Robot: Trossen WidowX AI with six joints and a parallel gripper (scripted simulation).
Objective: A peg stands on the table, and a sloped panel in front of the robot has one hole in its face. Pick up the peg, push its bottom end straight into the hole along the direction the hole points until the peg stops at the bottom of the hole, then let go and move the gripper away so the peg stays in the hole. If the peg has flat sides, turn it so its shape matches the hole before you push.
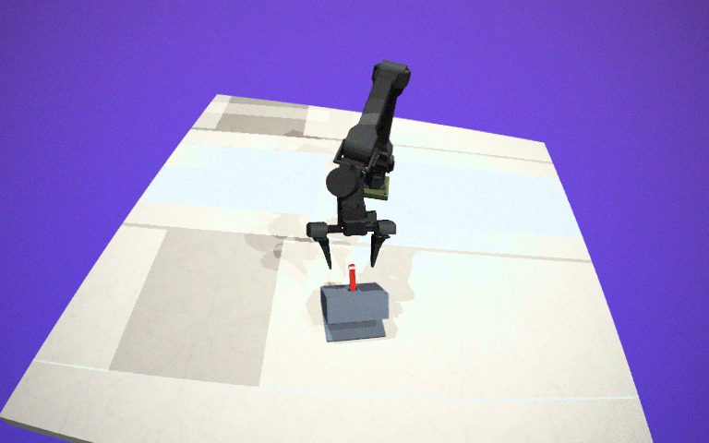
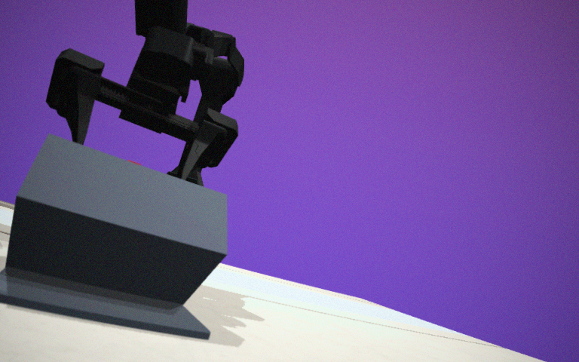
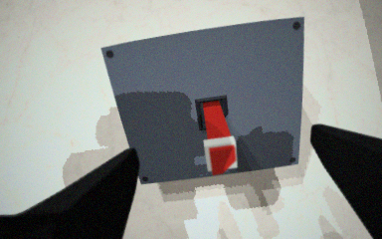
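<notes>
The red peg is 10 mm below my gripper tip and 10 mm ahead of it. The rest, counted from my gripper tip: grey sloped panel block: 60 mm below, 40 mm ahead, 10 mm to the left; flat grey base plate: 100 mm below, 60 mm ahead, 10 mm to the left.
</notes>
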